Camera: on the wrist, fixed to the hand. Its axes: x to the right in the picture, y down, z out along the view.
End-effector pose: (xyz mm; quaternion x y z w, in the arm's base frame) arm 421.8 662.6 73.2 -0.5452 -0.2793 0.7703 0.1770
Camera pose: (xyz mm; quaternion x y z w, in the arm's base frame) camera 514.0 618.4 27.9 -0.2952 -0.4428 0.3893 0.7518
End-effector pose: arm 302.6 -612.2 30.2 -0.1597 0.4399 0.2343 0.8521
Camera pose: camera 196.3 -605.0 -3.9 -0.3366 0.3632 -0.4806 0.7237
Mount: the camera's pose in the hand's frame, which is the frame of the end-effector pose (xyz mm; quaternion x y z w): -23.5 65.7 -87.4 0.1253 0.1467 -0.6692 0.7176
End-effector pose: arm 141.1 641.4 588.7 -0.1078 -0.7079 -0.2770 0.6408
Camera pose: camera 252.2 653.9 584.9 0.5173 -0.5208 -0.5547 0.3918
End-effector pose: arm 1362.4 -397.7 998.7 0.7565 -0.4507 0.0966 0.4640
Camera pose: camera 1322.0 -325.5 1074.0 0.8884 0.2630 -0.0737 0.3689
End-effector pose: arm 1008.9 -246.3 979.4 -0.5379 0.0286 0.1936 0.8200
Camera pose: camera 978.4 -308.3 891.5 -0.3308 -0.1949 -0.4923 0.7812
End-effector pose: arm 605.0 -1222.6 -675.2 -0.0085 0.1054 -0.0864 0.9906
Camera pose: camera 575.1 -1153.7 -758.1 0.0602 0.2044 -0.7394 0.6387
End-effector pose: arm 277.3 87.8 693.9 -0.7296 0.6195 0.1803 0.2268
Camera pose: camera 207.0 50.2 772.3 -0.9361 0.0122 -0.2070 0.2839
